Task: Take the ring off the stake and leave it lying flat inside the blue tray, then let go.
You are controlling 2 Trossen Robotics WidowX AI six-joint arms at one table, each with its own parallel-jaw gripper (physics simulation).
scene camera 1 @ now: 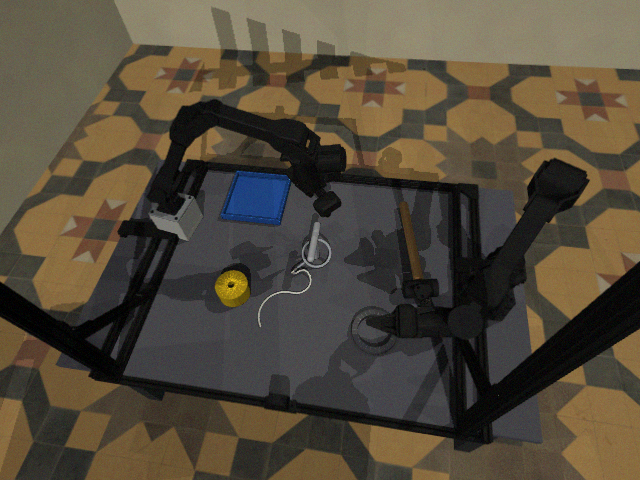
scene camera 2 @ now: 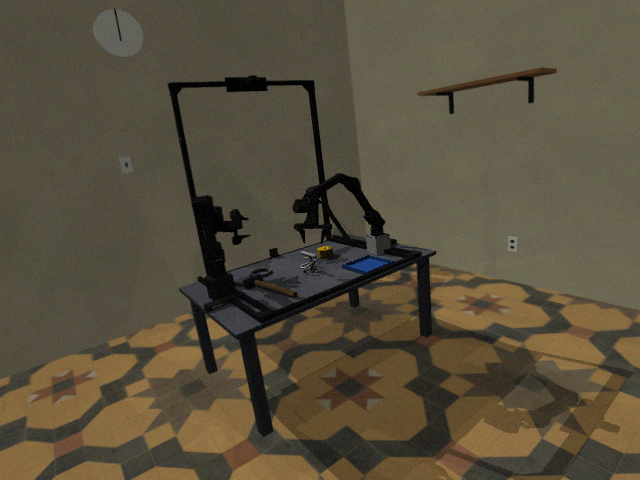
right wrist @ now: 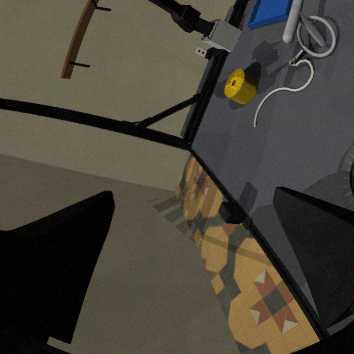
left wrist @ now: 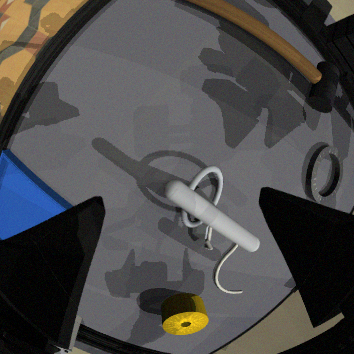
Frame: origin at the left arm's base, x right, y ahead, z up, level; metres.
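Seen in the pictures: left gripper, between the fingertips: point(scene camera 2: 312, 243) point(left wrist: 183, 200); right gripper, between the fingertips: point(scene camera 1: 371, 322) point(scene camera 2: 249, 227) point(right wrist: 195, 197); left arm's base, origin of its link: point(scene camera 1: 171, 204) point(scene camera 2: 377, 234) point(right wrist: 209, 29); right arm's base, origin of its link: point(scene camera 2: 218, 275).
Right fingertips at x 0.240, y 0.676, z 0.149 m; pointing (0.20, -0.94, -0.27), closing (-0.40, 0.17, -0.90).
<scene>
Pixels of each thing's top centre, then the offset from my right fingertips to it. "*": a spot on its surface instead.
- white stake, centre of its top: point(left wrist: 221, 224) point(right wrist: 290, 12) point(scene camera 1: 313, 239) point(scene camera 2: 308, 252) dz -0.147, dx -0.249, dy -0.224 m
- pale ring, a spot on its surface: point(left wrist: 219, 182) point(right wrist: 330, 46) point(scene camera 1: 325, 261) * dz -0.239, dx -0.243, dy -0.189 m
- blue tray, centre of its top: point(left wrist: 21, 229) point(scene camera 1: 257, 194) point(scene camera 2: 367, 262) dz -0.230, dx -0.411, dy -0.484 m
- curved white cord, a spot on its surface: point(scene camera 1: 285, 292) * dz -0.248, dx -0.116, dy -0.268 m
- yellow spool, centre of its top: point(left wrist: 185, 324) point(scene camera 1: 231, 284) point(right wrist: 233, 82) point(scene camera 2: 324, 248) dz -0.202, dx -0.073, dy -0.408 m
- wooden-handled hammer, centre of its top: point(left wrist: 279, 29) point(scene camera 1: 413, 241) point(scene camera 2: 270, 281) dz -0.202, dx -0.363, dy +0.039 m
- flat grey ring-shaped piece, centre of its top: point(left wrist: 328, 174) point(scene camera 1: 374, 330) point(scene camera 2: 260, 271) dz -0.237, dx -0.081, dy +0.001 m
The white stake point(scene camera 1: 314, 240) point(scene camera 2: 308, 254) point(left wrist: 215, 217) point(right wrist: 293, 20) has a thick bar on top. The pale ring point(scene camera 1: 329, 253) point(left wrist: 219, 182) point(right wrist: 334, 38) is around its thinner part below the bar. How the ring rests there is partly hidden. The blue tray point(scene camera 1: 258, 196) point(scene camera 2: 368, 264) point(left wrist: 25, 200) point(right wrist: 270, 12) is empty. My left gripper point(scene camera 1: 326, 204) point(scene camera 2: 313, 240) point(left wrist: 183, 200) is open above the stake, with nothing between its fingers. My right gripper point(scene camera 2: 248, 227) point(right wrist: 195, 197) is open and empty, well away from the stake, high above the table.
A curved white cord point(scene camera 1: 285, 292) lies beside the stake. A yellow spool point(scene camera 1: 232, 288) point(scene camera 2: 324, 252) point(left wrist: 185, 315) stands at the left in scene camera 1. A wooden-handled hammer point(scene camera 1: 410, 240) point(scene camera 2: 276, 287) and a flat grey ring-shaped piece point(scene camera 1: 356, 343) point(left wrist: 315, 182) lie near the right arm. Black rails edge the table.
</scene>
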